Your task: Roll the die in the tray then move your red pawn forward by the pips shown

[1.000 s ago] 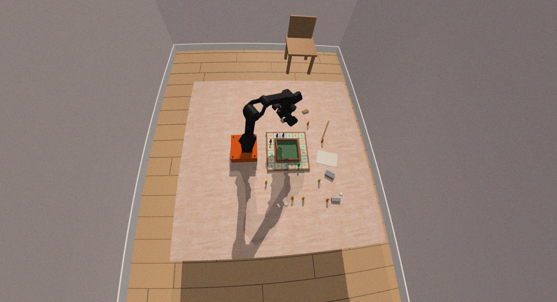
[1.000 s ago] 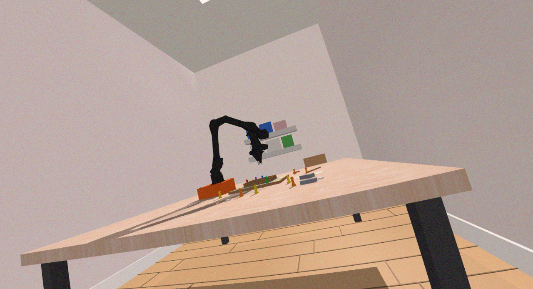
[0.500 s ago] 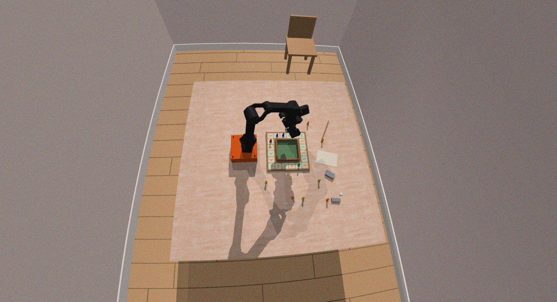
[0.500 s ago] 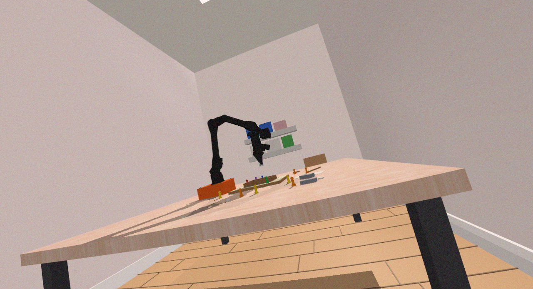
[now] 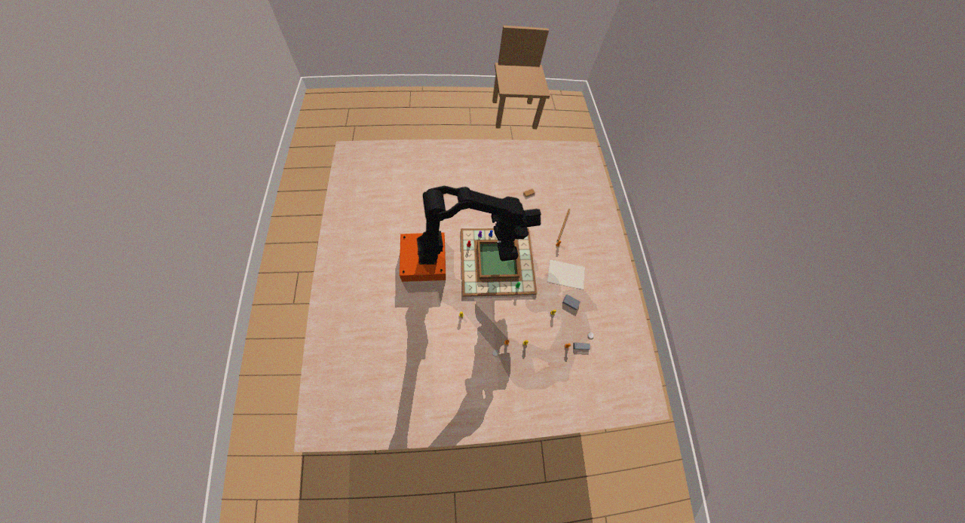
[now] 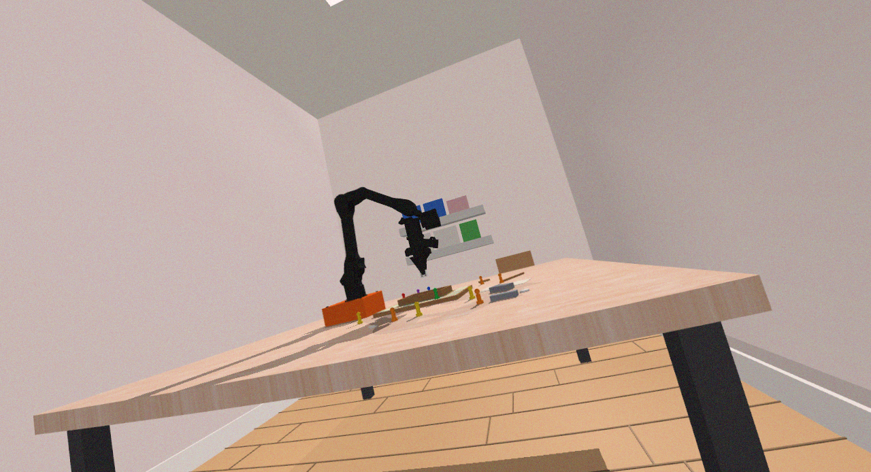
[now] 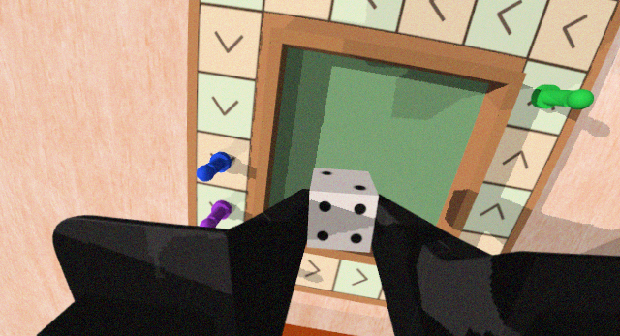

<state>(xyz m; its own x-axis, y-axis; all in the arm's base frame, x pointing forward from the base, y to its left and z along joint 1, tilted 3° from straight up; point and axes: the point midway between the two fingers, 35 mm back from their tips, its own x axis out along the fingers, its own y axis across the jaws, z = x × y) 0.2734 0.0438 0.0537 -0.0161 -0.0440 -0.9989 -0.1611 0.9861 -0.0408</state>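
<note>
Now: the red pawn 12 cm behind my gripper tip, 4 cm to the left of it and 7 cm below it. From my gripper tip the other things lie so: white die right at my gripper tip; blue pawn 3 cm behind, 9 cm to the left, 7 cm below; purple pawn 7 cm behind, 8 cm to the left, 7 cm below.
</note>
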